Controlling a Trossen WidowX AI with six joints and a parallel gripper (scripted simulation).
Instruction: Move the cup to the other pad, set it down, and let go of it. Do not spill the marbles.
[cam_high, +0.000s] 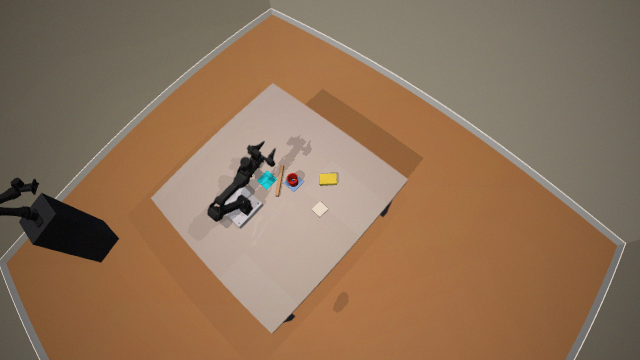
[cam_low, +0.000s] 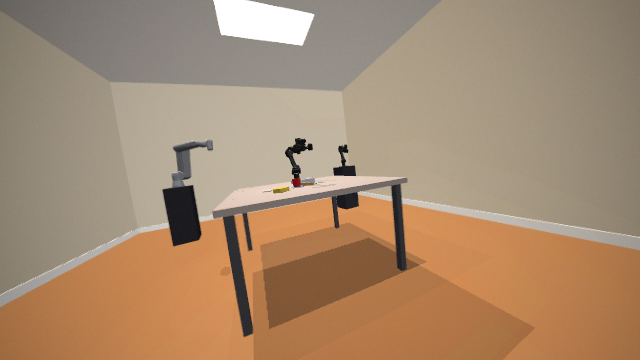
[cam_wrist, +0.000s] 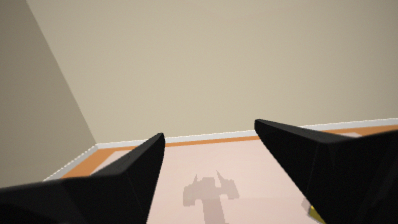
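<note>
Right now the red cup is 2 cm behind my gripper tip, 13 cm to the right of it and 31 cm below it. Also, from my gripper tip: wooden block (7 cm behind, 5 cm to the right, 35 cm below); blue pad (2 cm behind, 13 cm to the right, 36 cm below); cyan pad (11 cm behind, 3 cm to the left, 36 cm below).
</note>
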